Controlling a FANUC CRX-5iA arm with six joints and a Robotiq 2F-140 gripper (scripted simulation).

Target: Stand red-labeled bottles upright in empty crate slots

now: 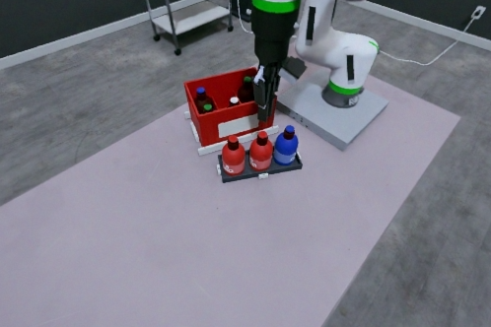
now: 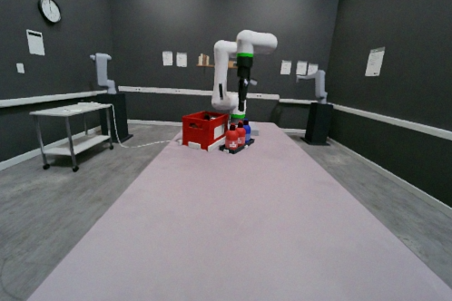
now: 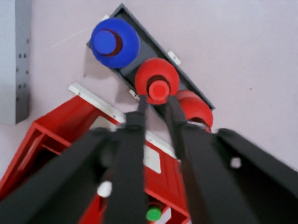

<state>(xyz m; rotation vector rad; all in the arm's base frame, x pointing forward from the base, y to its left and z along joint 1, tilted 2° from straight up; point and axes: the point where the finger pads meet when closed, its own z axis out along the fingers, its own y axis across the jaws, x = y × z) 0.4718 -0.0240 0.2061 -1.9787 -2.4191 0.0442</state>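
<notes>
The blue bottle is 170 mm below my hand, 70 mm behind it and 50 mm to the left of it. The rest, counted from my hand: red crate: 210 mm to the right, 170 mm below, 60 mm behind; then red bottle: 170 mm below, 80 mm ahead, 50 mm to the right; then dark tray: 240 mm below.
</notes>
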